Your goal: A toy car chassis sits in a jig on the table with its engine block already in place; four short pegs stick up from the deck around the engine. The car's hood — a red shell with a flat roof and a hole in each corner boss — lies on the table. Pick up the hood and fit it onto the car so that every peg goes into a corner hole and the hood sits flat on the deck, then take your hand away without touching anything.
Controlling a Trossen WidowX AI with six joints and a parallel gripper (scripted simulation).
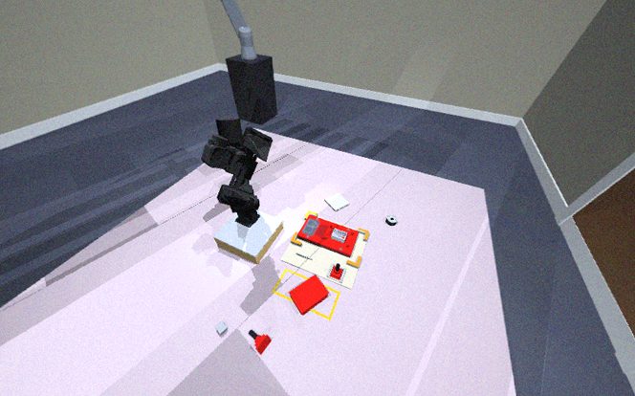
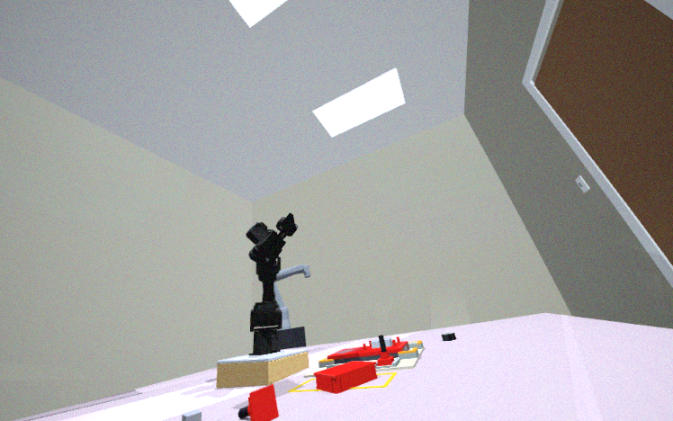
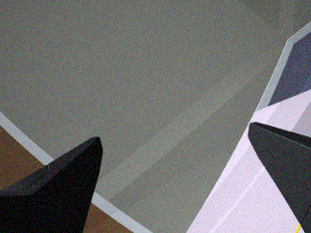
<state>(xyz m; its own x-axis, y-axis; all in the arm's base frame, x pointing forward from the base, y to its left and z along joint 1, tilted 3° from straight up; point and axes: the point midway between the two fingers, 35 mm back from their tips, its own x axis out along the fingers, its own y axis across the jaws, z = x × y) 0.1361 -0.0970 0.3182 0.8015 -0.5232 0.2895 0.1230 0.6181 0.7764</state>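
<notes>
My gripper tip is 14 cm short of the red hood, 3 cm to the left of it and 36 cm above it. Round my gripper tip: small grey cube (3 cm behind, 21 cm to the right, 37 cm below); then cream jig (13 cm ahead, 17 cm to the left, 37 cm below); then white card (7 cm ahead, 37 cm to the left, 37 cm below).
</notes>
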